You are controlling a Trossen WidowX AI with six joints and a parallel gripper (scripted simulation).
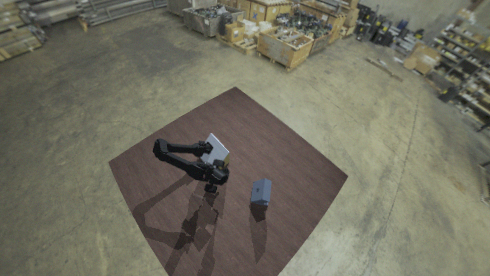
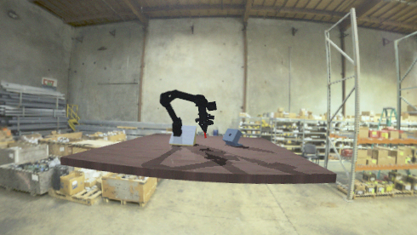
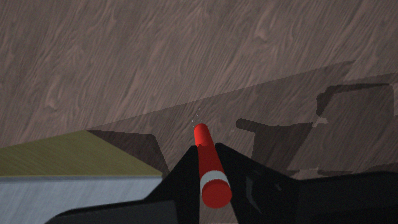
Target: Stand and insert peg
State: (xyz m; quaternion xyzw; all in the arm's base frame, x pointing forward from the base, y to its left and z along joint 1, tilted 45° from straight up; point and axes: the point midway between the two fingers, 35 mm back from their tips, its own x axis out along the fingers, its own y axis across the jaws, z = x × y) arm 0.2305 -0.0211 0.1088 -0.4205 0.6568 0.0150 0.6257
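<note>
The sloped panel is 20 cm ahead of my gripper tip, 15 cm to the left of it and 4 cm below it. The rest, counted from my gripper tip: peg (2 cm above).
</note>
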